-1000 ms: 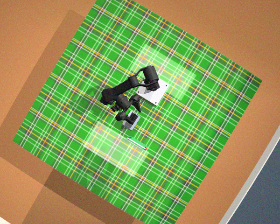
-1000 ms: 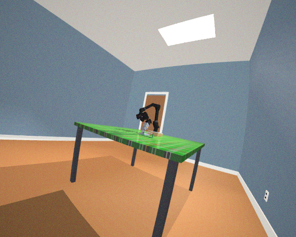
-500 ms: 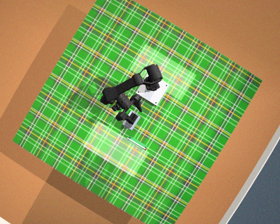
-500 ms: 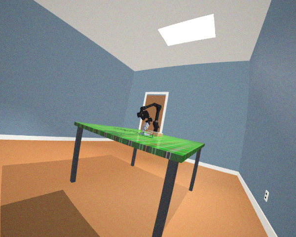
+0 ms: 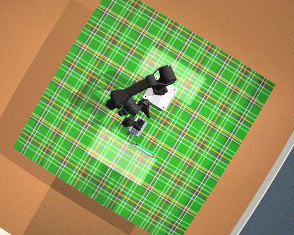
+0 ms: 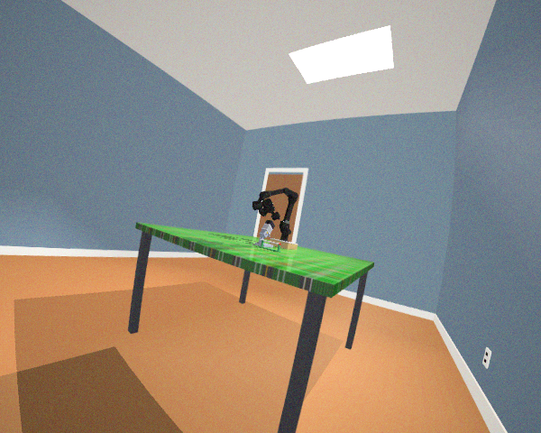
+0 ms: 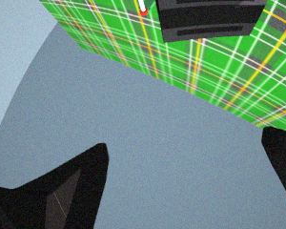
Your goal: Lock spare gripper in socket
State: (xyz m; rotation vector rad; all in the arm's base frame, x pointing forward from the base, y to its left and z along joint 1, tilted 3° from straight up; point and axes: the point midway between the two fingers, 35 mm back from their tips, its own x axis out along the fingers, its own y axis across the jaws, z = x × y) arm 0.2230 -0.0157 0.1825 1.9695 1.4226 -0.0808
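My gripper tip is 16 cm short of the green translucent block, 8 cm to the right of it and 20 cm above it. Also, from my gripper tip: spare gripper: 4 cm ahead, 3 cm to the right, 11 cm below; then socket: 6 cm ahead, 3 cm to the right, 17 cm below.
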